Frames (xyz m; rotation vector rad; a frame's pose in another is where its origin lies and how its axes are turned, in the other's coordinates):
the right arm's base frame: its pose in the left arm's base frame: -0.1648 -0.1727 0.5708 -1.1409 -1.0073 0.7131
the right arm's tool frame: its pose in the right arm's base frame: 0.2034 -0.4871 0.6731 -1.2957 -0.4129 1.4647
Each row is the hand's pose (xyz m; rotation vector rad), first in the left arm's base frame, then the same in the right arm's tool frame.
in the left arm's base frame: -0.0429 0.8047 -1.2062 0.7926 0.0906 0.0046
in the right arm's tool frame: 2.4271 -0.5253 0.5563 -1.7737 -0.0628 1.0582
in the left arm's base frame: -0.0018 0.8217 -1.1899 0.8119 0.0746 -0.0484
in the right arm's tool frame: 2.4397 -0.5154 0.5118 -1.7283 -0.1077 1.0562
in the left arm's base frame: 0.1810 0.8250 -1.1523 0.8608 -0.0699 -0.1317
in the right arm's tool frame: 2.5087 -0.4155 0.3700 -1.5895 -0.1914 1.1721
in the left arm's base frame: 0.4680 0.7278 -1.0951 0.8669 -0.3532 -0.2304
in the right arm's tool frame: 2.5966 -0.1734 0.2004 -1.3948 -0.3389 1.4154
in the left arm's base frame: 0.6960 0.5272 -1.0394 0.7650 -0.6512 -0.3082
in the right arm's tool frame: 2.6317 0.1232 0.1224 -1.2469 -0.5322 1.6852
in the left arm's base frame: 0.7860 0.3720 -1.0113 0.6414 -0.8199 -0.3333
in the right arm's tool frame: 2.6243 0.3046 0.1267 -1.1985 -0.6693 1.8574
